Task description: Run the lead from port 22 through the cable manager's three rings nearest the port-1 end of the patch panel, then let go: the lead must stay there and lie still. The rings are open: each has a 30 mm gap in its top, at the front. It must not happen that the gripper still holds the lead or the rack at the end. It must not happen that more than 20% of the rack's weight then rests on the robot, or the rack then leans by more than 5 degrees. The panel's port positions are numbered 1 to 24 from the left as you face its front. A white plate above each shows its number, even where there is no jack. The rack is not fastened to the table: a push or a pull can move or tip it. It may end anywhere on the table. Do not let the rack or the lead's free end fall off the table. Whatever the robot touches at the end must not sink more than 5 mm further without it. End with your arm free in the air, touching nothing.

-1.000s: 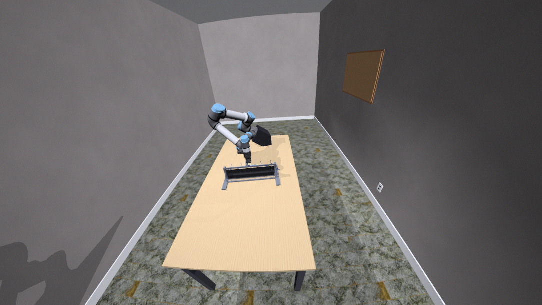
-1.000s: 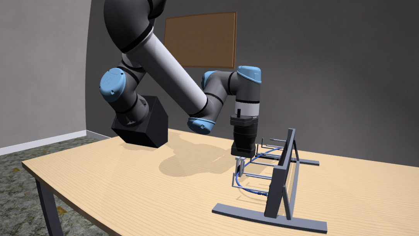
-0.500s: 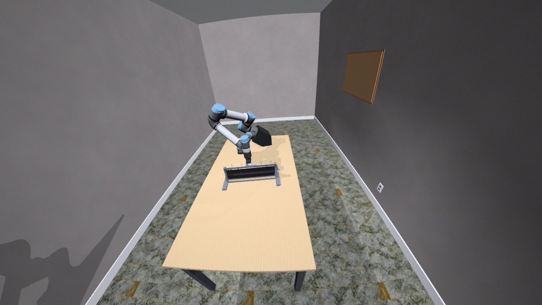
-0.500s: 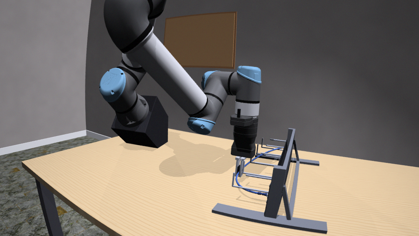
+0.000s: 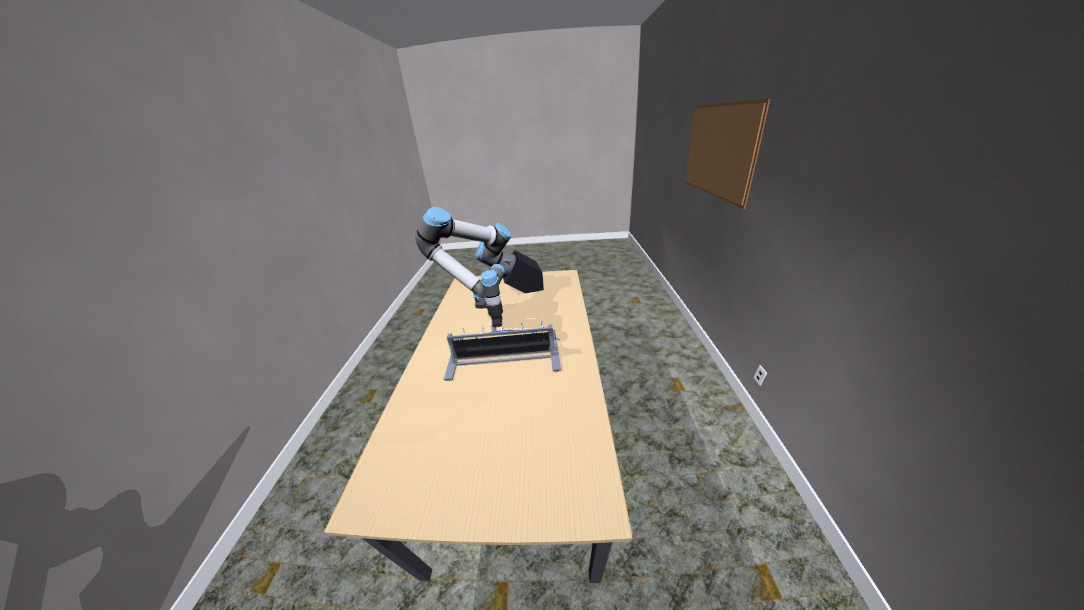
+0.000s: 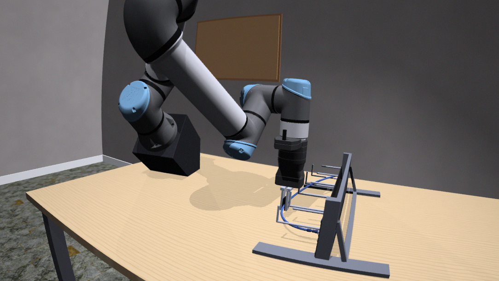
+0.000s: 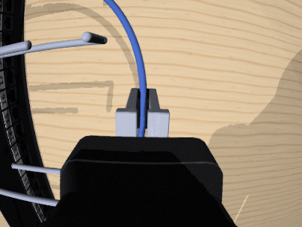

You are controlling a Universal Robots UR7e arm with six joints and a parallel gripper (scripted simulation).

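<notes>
The grey rack is 140 mm ahead of my hand, 60 mm to the left of it and 30 mm above it.
</notes>
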